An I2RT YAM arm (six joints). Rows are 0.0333 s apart.
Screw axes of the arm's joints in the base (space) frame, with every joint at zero. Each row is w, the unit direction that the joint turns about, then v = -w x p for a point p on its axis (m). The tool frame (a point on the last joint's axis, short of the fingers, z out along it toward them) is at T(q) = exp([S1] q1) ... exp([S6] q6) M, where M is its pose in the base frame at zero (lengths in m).
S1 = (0, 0, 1, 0.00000, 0.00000, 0.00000)
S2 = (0, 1, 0, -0.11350, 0.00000, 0.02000)
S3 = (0, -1, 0, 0.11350, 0.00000, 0.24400)
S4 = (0, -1, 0, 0.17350, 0.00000, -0.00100)
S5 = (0, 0, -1, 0.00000, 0.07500, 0.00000)
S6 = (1, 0, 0, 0.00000, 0.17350, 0.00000)
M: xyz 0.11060 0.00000 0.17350 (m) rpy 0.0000 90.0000 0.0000 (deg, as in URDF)
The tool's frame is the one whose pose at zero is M.
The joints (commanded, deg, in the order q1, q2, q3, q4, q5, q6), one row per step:
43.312 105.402 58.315 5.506 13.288 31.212
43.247 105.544 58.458 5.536 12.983 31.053
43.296 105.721 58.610 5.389 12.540 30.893
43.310 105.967 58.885 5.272 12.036 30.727
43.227 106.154 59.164 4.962 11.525 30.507
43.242 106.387 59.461 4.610 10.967 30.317
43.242 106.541 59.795 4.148 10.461 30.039
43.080 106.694 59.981 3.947 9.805 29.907
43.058 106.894 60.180 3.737 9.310 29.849
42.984 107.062 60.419 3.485 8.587 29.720
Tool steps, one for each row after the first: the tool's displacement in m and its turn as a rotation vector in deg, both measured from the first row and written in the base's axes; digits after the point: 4 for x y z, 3 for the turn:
0.0007 0.0003 -0.0002 0.059 0.063 0.266
0.0007 0.0011 -0.0008 0.047 0.336 0.750
0.0012 0.0022 -0.0011 0.119 0.573 1.248
0.0020 0.0025 -0.0014 0.072 0.889 1.688
0.0023 0.0035 -0.0019 0.023 1.289 2.241
0.0027 0.0042 -0.0019 -0.103 1.631 2.797
0.0036 0.0041 -0.0022 0.024 2.006 3.208
0.0039 0.0047 -0.0028 0.092 2.367 3.589
0.0045 0.0051 -0.0031 0.250 2.783 4.133

